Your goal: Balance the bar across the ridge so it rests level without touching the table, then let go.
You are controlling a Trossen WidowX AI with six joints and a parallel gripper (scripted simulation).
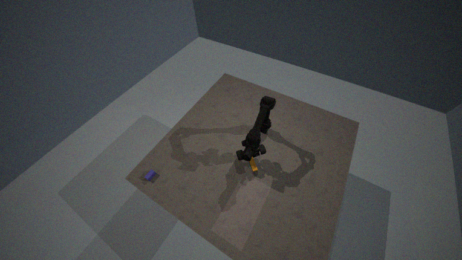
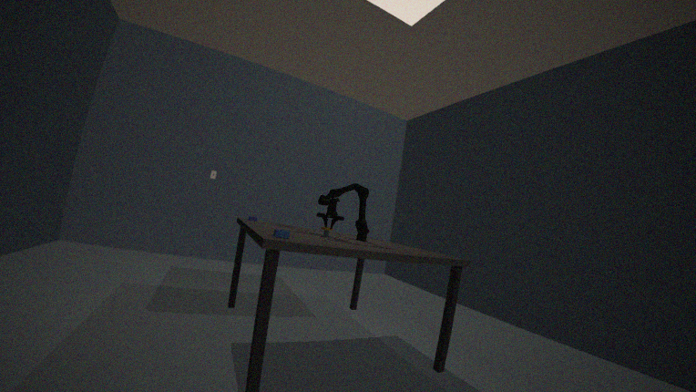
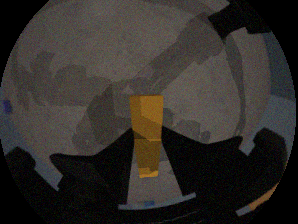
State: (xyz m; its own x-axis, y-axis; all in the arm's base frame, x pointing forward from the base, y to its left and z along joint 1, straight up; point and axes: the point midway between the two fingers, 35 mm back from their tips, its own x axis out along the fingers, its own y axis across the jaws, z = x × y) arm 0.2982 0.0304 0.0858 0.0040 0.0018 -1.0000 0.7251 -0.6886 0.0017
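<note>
My gripper tip is 20 mm short of the orange bar and 20 mm to the right of it. The rest, counted from my gripper tip: purple block 440 mm ahead, 530 mm to the right, 30 mm below.
</note>
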